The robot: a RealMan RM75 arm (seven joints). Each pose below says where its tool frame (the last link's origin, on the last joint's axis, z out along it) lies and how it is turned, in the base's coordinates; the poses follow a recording.
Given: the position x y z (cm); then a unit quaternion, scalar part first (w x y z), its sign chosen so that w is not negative.
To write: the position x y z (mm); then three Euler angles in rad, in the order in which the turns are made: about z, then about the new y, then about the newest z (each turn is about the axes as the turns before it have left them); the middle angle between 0 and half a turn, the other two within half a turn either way. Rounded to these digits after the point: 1 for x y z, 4 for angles.
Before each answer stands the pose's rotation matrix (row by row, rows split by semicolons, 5 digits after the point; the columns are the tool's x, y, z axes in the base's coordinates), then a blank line. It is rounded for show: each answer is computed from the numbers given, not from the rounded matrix.
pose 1, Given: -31.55 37.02 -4.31 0.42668 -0.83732 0.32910 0.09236
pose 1, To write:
0.76633 -0.62994 0.12617; -0.47231 -0.41927 0.77533; -0.43551 -0.65375 -0.61883

-315.5 370.2 -43.1 1.4095 2.2380 -0.9831
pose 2, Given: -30.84 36.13 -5.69 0.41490 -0.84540 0.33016 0.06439
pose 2, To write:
0.77370 -0.61167 0.16510; -0.50481 -0.43770 0.74403; -0.38284 -0.65900 -0.64742

-308.4 361.3 -56.9 1.3524 2.2750 -1.0445
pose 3, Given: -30.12 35.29 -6.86 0.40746 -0.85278 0.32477 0.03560
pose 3, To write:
0.78651 -0.58293 0.20394; -0.52490 -0.45700 0.71807; -0.32538 -0.67182 -0.66542

-301.2 352.9 -68.6 1.2941 2.2989 -1.1198
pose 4, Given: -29.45 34.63 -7.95 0.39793 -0.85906 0.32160 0.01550
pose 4, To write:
0.79267 -0.56488 0.22932; -0.54021 -0.47645 0.69366; -0.28258 -0.67372 -0.68282

-294.5 346.3 -79.5 1.2515 2.3224 -1.1737
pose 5, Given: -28.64 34.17 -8.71 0.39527 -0.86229 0.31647 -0.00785
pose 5, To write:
0.79957 -0.53957 0.26372; -0.55199 -0.48722 0.67671; -0.23664 -0.68665 -0.68740

-286.4 341.7 -87.1 1.1992 2.3287 -1.2389
